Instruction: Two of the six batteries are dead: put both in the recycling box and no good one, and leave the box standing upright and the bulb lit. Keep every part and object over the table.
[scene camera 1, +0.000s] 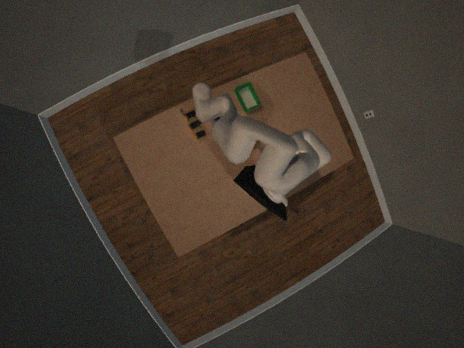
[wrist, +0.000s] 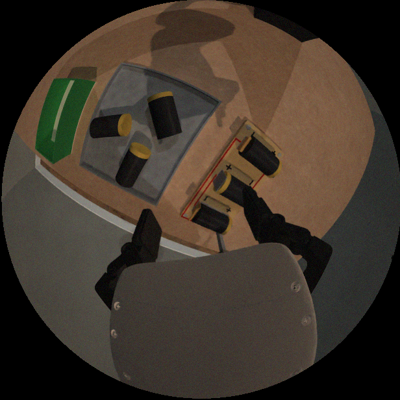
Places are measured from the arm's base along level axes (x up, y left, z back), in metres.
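Pixels of known places: arm's base, link origin: (scene camera 1: 271, 192).
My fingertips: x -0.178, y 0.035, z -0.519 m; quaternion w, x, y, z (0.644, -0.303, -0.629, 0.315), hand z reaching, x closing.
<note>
For each thing: its middle in the pictures, then the offset to it from my fingertips. "pt": a spot on its surface instead. Level surfaces: height alone.
- battery holder, body centre: (scene camera 1: 195, 123) dx -0.064, dy +0.066, dz +0.004 m
- green recycling box, surface spot: (scene camera 1: 253, 108) pt dx -0.083, dy -0.290, dz +0.106 m
- tan mat, surface height: dx -0.111 m
In the wrist view my gripper (wrist: 198, 210) is open and empty. Its right fingertip overlaps the middle battery (wrist: 230, 187) of the battery holder (wrist: 256, 131) (scene camera 1: 198, 129); contact cannot be judged. The holder also bears an upper battery (wrist: 260, 156) and a lower battery (wrist: 212, 218). Three more batteries lie in the grey tray: one at left (wrist: 106, 126), one upper right (wrist: 165, 116), one lower (wrist: 133, 166). The green recycling box (wrist: 77, 120) (scene camera 1: 253, 108) stands upright beyond the tray. A dark stem shows below the holder; whether a bulb is lit cannot be seen. The arm hides the gripper in the scene view.
The grey tray (wrist: 167, 160) lies between the green box and the holder. The white arm (scene camera 1: 270, 137) reaches over the tan mat (scene camera 1: 170, 200) from the black base plate (scene camera 1: 246, 176). The pale table rim (wrist: 172, 246) runs below the tray and holder.
</note>
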